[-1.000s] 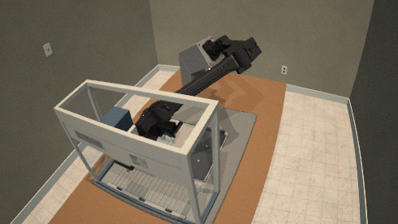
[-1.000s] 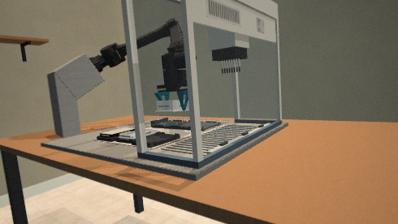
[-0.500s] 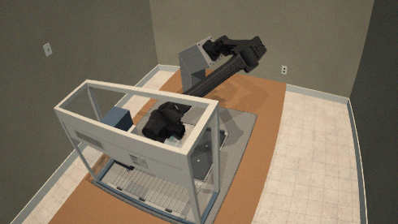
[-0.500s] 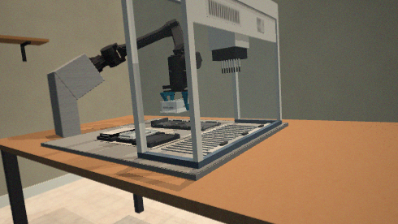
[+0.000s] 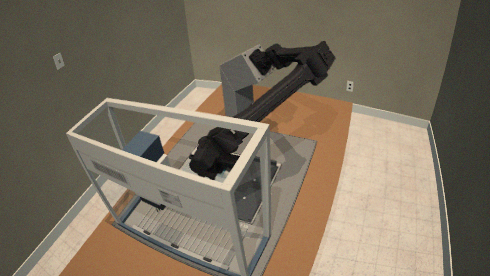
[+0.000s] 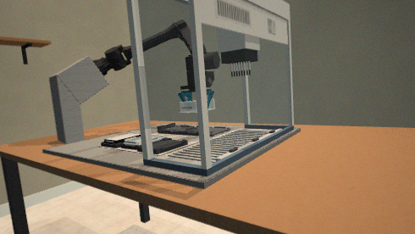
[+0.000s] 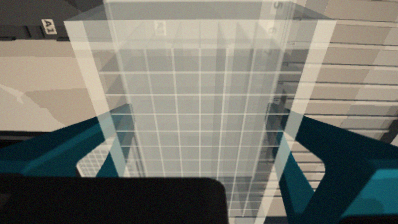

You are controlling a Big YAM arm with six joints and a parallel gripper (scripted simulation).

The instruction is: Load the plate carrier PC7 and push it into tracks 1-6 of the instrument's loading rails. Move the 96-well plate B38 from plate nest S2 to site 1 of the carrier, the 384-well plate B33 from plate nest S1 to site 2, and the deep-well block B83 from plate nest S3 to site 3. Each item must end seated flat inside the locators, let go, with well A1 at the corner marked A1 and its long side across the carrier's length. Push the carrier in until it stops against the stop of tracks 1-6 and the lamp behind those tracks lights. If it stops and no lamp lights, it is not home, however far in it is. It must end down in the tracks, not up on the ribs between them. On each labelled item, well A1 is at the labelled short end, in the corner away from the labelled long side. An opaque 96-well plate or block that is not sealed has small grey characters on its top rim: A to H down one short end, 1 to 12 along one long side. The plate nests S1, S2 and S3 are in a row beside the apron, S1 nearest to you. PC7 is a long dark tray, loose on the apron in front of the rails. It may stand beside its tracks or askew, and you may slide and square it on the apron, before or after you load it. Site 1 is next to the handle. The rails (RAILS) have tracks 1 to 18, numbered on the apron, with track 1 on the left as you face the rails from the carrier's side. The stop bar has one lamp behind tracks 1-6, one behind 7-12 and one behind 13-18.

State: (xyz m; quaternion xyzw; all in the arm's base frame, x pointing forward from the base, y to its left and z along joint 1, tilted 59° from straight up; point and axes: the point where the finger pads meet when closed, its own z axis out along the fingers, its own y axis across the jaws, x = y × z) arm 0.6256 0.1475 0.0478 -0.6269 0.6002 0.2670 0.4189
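Right now my hand is 110 mm past the carrier PC7, 100 mm above it and 70 mm to the right of it. Also, from my hand: plate nest S3: 180 mm to the right, 110 mm below, 10 mm ahead; then deep-well block B83: right at my hand; then white 96-well plate: 180 mm to the right, 100 mm below, 100 mm behind.
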